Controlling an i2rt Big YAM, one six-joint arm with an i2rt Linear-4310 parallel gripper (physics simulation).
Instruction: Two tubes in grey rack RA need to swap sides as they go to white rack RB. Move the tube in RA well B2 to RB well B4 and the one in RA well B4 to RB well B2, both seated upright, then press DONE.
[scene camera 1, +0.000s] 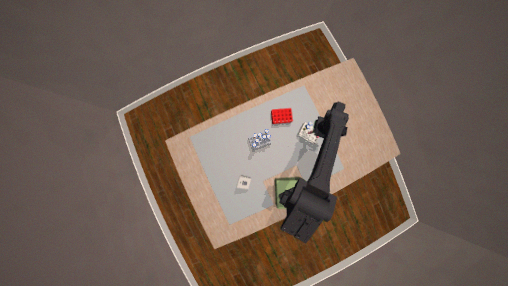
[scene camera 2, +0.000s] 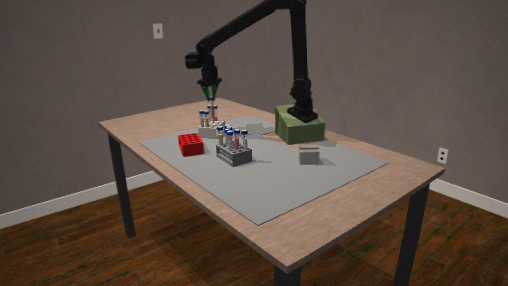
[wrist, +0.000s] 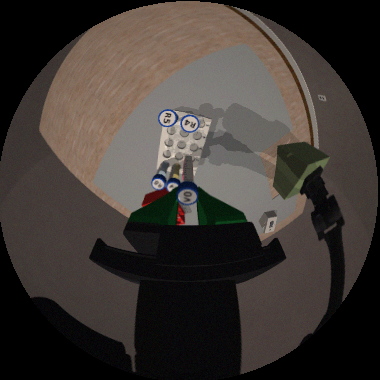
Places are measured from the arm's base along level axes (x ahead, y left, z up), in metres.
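Pixels of known places: gripper, between the fingertips: (scene camera 1: 313, 130) (scene camera 2: 211, 101) (wrist: 187, 190); arm's base, origin of its link: (scene camera 2: 302, 114) (wrist: 309, 179).
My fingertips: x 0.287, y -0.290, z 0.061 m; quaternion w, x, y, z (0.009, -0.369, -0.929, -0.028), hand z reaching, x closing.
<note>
For each thing: its top centre in the pictures, then the offset to it from my fingertips. "spot": a spot on its surface instead. Level surfaces: height alone.
- white rack, centre of its top: (wrist: 181, 144) (scene camera 2: 211, 123) (scene camera 1: 310, 133) 0.013 m back, 0.024 m right, 0.113 m down
- R4, centre of its top: (wrist: 189, 122) 0.054 m back, 0.051 m right, 0.038 m down
- capped tube, a spot on its surface: (wrist: 173, 186) spot: 0.028 m ahead, 0.001 m left, 0.037 m down
- grey rack, centre of its top: (scene camera 2: 233, 146) (scene camera 1: 260, 139) 0.103 m ahead, 0.287 m left, 0.113 m down
- red block with holes, centre of its top: (wrist: 163, 215) (scene camera 2: 190, 138) (scene camera 1: 282, 115) 0.174 m ahead, 0.086 m left, 0.113 m down
- small pale box, centre of its top: (scene camera 2: 309, 141) (wrist: 272, 228) (scene camera 1: 243, 183) 0.089 m back, 0.502 m left, 0.082 m down
- grey mat, height of its surface: 0.163 m down
My gripper (scene camera 2: 211, 97) (wrist: 187, 190) is shut on a pink tube with a blue-rimmed cap marked V0 (wrist: 187, 193). The tube points down, upright, at the near end of the white rack (scene camera 1: 309, 134) (scene camera 2: 206, 132) (wrist: 176, 137) in the wrist view; whether its lower end is in a well cannot be told. Tubes R5 (wrist: 168, 118) and R4 (wrist: 190, 123) stand at the rack's far end, R8 (wrist: 158, 182) and another capped tube (wrist: 173, 186) beside the held one. The grey rack (scene camera 1: 259, 146) (scene camera 2: 241, 156) holds several blue-capped tubes. Its well labels cannot be read.
A red block with holes (scene camera 1: 282, 115) (scene camera 2: 191, 145) (wrist: 153, 198) stands near both racks. A small pale box (scene camera 1: 244, 182) (scene camera 2: 309, 155) (wrist: 269, 222) stands on the grey mat (scene camera 1: 220, 165) (scene camera 2: 280, 185). The arm's base is on a green block (scene camera 2: 300, 131) (wrist: 292, 167).
</note>
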